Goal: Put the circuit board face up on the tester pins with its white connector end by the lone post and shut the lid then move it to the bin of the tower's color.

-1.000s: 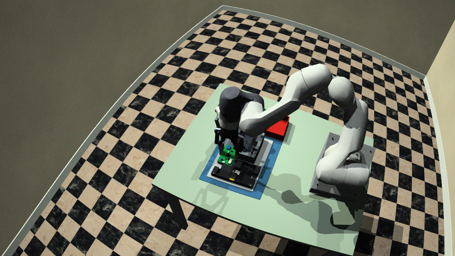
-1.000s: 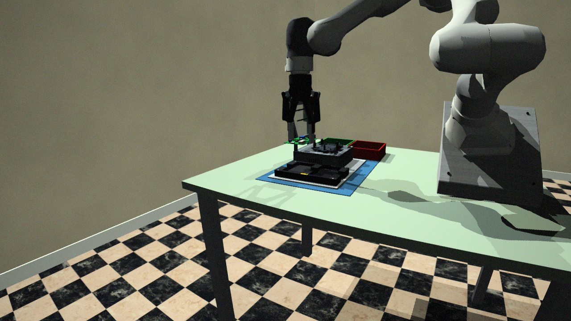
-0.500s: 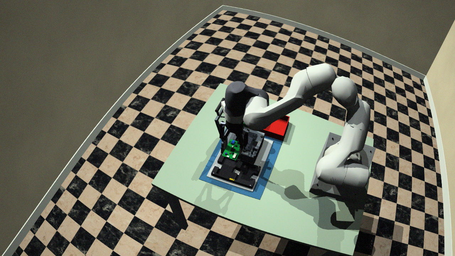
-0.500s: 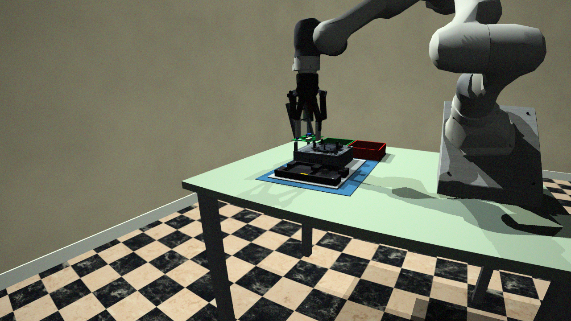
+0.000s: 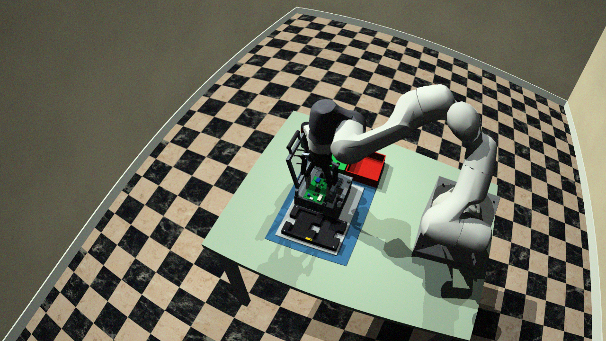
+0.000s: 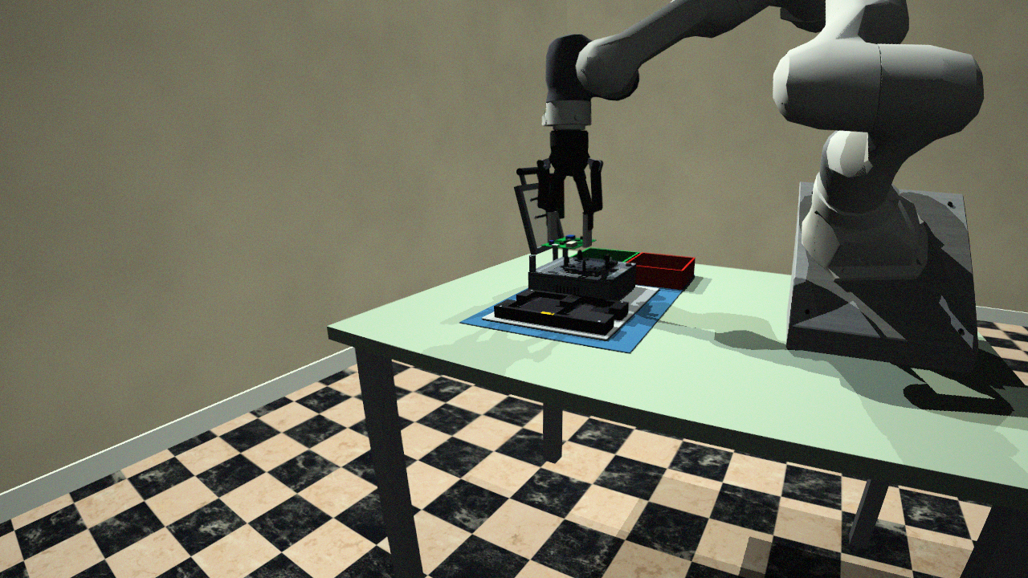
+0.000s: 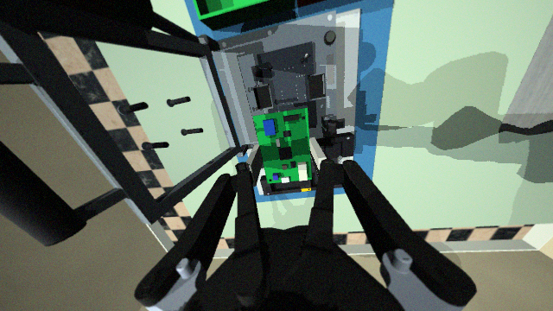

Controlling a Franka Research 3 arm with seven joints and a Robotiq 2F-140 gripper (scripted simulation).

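My hand is 80 mm above the tester plate, 70 mm to the left of it and 10 mm past it. Round my hand: green circuit board: 20 mm below; then tester lid: 110 mm ahead, 70 mm to the right, 30 mm above; then green bin: 270 mm to the right, 140 mm below, 30 mm ahead.
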